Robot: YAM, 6 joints.
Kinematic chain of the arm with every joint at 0, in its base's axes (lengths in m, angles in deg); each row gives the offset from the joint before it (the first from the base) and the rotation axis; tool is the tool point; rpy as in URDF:
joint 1: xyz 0 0 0.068 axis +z
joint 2: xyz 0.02 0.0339 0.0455 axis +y
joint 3: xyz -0.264 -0.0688 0 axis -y
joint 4: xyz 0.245 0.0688 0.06 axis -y
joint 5: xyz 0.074 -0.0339 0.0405 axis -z
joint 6: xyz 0.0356 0 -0.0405 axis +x
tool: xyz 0 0 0 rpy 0 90 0
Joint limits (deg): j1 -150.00..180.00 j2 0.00..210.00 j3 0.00..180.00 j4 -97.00..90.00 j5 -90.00..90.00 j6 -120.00..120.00
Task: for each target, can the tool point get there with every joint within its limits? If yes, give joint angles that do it. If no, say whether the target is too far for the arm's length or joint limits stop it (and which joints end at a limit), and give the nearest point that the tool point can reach.
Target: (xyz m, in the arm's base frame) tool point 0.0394 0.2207 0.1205
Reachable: yes | joints 85.97 108.00 52.31 -75.61 41.88 -53.33
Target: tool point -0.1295 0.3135 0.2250
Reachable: yes | joints 118.11 93.51 50.66 22.88 70.12 -37.65
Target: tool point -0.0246 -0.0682 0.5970
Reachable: yes | joints 93.73 38.32 99.89 -8.40 -54.51 29.25
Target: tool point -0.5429 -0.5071 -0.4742
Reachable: no: too far | nearest point -0.3761 -0.3513 -0.2638 | short by 0.310 m
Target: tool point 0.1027 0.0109 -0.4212
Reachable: no: joint limits stop it (at a limit: joint 2) | nearest point 0.1251 0.0133 -0.3588 | short by 0.066 m
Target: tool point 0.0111 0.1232 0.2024
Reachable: yes | joints 88.24 64.87 40.56 -82.97 11.79 -100.81
